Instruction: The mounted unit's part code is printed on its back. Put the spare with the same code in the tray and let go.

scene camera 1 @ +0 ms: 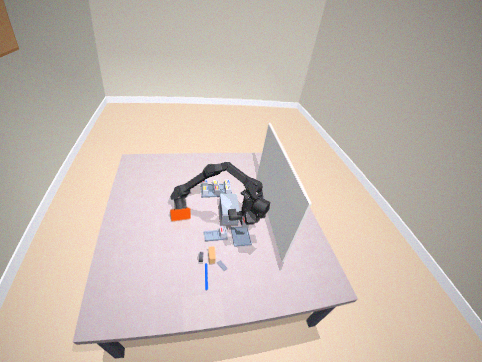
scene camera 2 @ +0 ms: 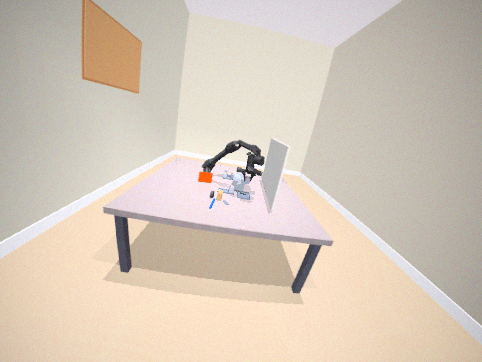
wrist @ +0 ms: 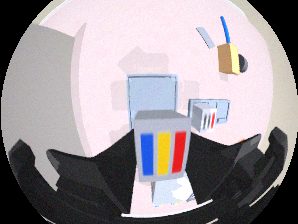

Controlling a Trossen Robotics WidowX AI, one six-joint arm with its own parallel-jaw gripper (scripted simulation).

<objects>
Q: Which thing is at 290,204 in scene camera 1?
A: A grey panel.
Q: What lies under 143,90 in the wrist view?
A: A grey-blue tray.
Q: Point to a mounted unit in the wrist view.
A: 163,192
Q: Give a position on a grey panel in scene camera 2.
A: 277,156
</objects>
